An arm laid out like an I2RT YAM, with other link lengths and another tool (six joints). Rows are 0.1 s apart.
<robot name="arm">
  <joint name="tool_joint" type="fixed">
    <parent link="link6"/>
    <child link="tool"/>
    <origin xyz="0.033 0.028 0.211" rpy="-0.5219 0 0.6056"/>
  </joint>
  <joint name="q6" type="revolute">
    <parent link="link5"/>
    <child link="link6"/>
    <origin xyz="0.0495 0 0.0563" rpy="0 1.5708 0"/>
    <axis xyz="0 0 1"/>
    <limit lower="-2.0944" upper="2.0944"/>
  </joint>
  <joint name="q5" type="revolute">
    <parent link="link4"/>
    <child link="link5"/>
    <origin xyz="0.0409 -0.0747 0.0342" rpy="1.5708 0 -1.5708"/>
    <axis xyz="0 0 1"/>
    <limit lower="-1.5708" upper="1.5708"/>
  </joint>
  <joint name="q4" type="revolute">
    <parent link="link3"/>
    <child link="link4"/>
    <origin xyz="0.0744 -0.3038 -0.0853"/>
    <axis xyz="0 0 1"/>
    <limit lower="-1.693" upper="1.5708"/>
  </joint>
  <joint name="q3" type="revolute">
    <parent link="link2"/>
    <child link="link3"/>
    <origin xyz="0 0.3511 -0.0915" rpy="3.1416 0 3.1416"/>
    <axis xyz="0 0 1"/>
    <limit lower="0" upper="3.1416"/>
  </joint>
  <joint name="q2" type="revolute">
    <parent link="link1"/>
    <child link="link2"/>
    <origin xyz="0.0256 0.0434 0.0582" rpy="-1.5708 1.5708 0"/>
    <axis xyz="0 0 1"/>
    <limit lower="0" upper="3.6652"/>
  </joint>
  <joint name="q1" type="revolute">
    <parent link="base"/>
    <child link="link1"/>
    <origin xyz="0 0 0.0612"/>
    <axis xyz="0 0 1"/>
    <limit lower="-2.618" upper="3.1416"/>
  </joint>
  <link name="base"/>
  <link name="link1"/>
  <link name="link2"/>
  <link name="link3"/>
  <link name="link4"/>
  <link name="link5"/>
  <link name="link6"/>
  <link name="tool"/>
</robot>
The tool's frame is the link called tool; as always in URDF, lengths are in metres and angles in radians.
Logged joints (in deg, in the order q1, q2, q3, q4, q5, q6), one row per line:
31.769, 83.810, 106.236, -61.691, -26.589, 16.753
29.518, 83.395, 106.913, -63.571, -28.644, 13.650
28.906, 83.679, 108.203, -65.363, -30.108, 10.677
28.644, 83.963, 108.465, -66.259, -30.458, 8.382
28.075, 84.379, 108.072, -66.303, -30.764, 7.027
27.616, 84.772, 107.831, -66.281, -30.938, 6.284
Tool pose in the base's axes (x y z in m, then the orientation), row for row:
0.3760, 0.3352, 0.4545, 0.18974, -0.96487, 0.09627, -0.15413
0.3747, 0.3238, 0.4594, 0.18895, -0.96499, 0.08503, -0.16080
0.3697, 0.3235, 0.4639, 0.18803, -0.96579, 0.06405, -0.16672
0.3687, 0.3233, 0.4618, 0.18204, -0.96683, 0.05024, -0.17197
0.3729, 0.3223, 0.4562, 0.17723, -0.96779, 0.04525, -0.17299
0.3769, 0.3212, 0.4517, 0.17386, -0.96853, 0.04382, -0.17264
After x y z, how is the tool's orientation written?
As a quaternion, w x y z.
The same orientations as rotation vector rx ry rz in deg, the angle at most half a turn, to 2 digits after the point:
-155.39, 15.50, -24.82
-155.48, 13.70, -25.91
-155.68, 10.32, -26.88
-156.36, 8.13, -27.81
-156.93, 7.34, -28.05
-157.34, 7.12, -28.05

